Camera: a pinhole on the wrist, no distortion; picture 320 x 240 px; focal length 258.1 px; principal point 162.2 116.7 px. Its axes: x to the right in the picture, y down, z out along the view. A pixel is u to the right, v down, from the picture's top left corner.
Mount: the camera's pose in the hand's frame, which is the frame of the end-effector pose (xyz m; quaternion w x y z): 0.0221 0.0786 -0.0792 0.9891 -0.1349 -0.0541 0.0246
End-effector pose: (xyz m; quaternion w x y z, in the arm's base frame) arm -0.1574 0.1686 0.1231 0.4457 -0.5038 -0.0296 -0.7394
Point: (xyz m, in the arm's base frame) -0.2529 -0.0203 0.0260
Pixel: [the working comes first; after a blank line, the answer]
In the camera's frame: 0.0182 0.0422 -0.1259

behind the camera
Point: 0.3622 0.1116 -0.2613
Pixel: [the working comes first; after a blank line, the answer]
In the camera's frame: -0.2765 0.3995 0.3877

outside the picture
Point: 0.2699 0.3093 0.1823
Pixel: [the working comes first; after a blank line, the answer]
In the camera's frame: -0.0494 -0.0238 0.5045

136.9 104.5
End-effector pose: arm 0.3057 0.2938 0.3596 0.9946 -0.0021 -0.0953 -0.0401
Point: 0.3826 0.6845 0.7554
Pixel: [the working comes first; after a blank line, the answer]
In the camera's frame: 0.1627 0.1797 0.5116

244.3 207.4
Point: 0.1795 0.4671 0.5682
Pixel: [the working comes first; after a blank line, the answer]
In the camera's frame: -0.0825 0.0021 0.3329

98.3 118.3
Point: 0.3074 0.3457 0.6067
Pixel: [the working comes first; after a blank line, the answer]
In the camera's frame: 0.0529 -0.1125 0.2991

207.8 19.7
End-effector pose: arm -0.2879 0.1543 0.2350 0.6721 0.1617 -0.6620 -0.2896
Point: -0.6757 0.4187 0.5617
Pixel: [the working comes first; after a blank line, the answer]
In the camera's frame: 0.1641 0.1008 0.5622

237.6 163.0
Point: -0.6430 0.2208 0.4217
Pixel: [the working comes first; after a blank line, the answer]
In the camera's frame: 0.1483 -0.1032 0.4282

251.6 54.5
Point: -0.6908 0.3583 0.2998
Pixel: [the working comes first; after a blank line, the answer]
In the camera's frame: -0.0206 -0.0889 0.5138

151.9 72.0
